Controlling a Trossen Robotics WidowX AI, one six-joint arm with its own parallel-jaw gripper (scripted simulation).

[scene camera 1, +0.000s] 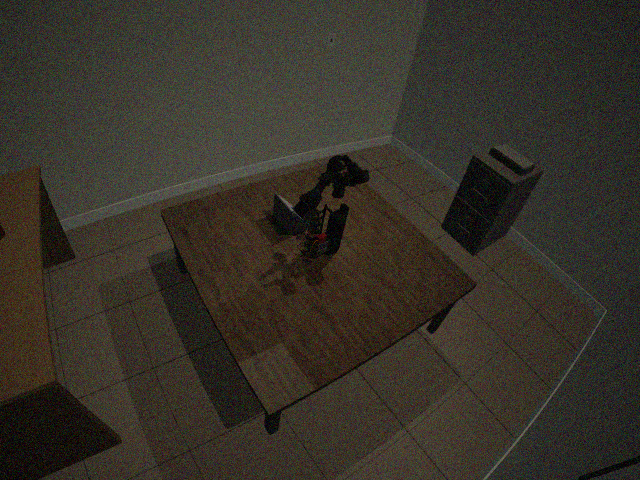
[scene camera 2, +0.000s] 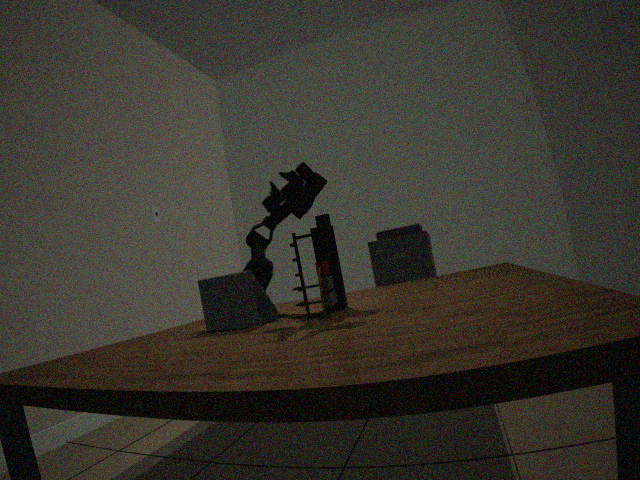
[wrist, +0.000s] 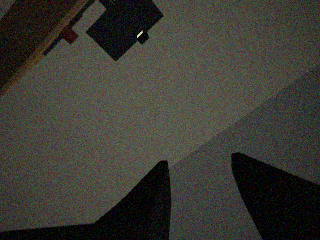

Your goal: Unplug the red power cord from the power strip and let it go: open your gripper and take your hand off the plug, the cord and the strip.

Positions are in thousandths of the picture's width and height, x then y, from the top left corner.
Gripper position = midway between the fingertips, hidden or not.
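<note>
There is my gripper (scene camera 2: 430,370), and the wrist view gives me a look at that same gripper (wrist: 623,685) too.
</note>
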